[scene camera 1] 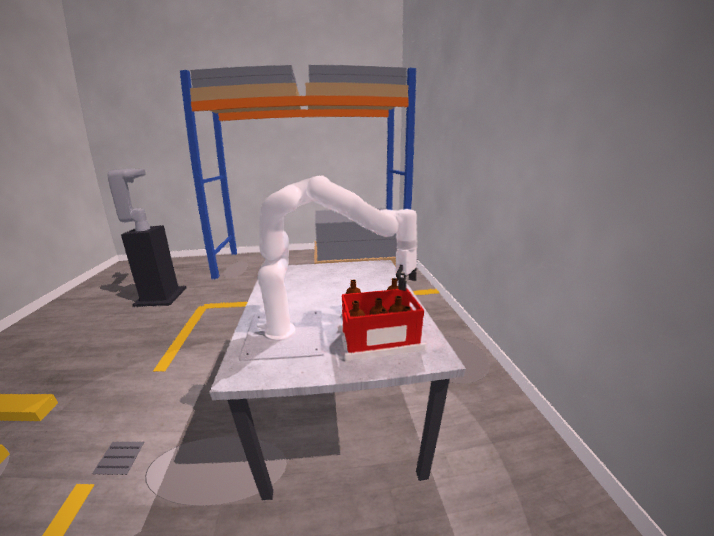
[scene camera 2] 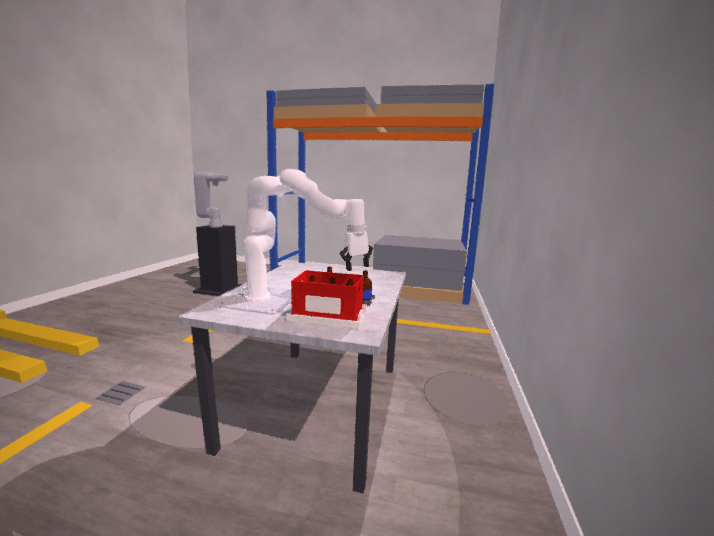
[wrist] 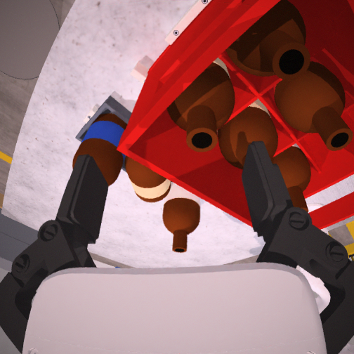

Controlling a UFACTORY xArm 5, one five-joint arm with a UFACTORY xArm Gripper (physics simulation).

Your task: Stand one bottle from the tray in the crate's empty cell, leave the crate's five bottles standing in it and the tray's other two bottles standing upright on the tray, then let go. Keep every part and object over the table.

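Frame: origin at the arm's base, x back, y right, z up, level; metres.
Seen in the pictures: gripper, fingertip midpoint: [scene camera 1: 407,285] [scene camera 2: 357,268]; arm's base at its link origin: [scene camera 1: 279,331] [scene camera 2: 257,296].
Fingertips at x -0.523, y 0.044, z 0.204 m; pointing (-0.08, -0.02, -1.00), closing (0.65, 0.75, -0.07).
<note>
Pixels of each thing's top centre, then the offset from my fingertips to it. "*": a spot on its surface instead. Level surfaces: height alone.
- red crate at its top centre: [scene camera 1: 380,301] [scene camera 2: 329,277] dx +0.115, dy +0.048, dz -0.040 m
- blue-label bottle at its top centre: [scene camera 1: 394,279] [scene camera 2: 365,271] dx +0.005, dy -0.186, dz -0.055 m
- white-label bottle at its top centre: [scene camera 1: 353,280] dx +0.194, dy -0.195, dz -0.055 m
- low white base at a spot on its surface: [scene camera 1: 385,351] [scene camera 2: 320,319] * dx +0.114, dy +0.152, dz -0.193 m
- light table at its surface level: dz -0.215 m
The red crate [scene camera 1: 374,326] [scene camera 2: 340,291] [wrist: 165,105] holds five brown bottles standing; bare crate floor shows at one cell on its right in the wrist view. Behind it, the grey tray [wrist: 107,106] is mostly hidden. The blue-label bottle [scene camera 1: 394,284] [scene camera 2: 366,283] [wrist: 103,131] and white-label bottle [scene camera 1: 352,286] [wrist: 181,215] stand upright. Between them, the cream-label bottle [wrist: 148,179] appears to lie on its side, its neck hidden by the crate wall. My gripper [scene camera 1: 403,280] [scene camera 2: 357,267] [wrist: 170,164] is open and empty, above the tray side of the crate.
The crate stands on a low white base [scene camera 1: 385,351] [scene camera 2: 322,320] on the light table [scene camera 1: 288,372] [scene camera 2: 253,319]. The arm's mounting plate [scene camera 1: 302,345] lies left of the crate. The crate's wall rises close beside the tray. A tall blue and orange rack [scene camera 1: 299,102] stands behind the table.
</note>
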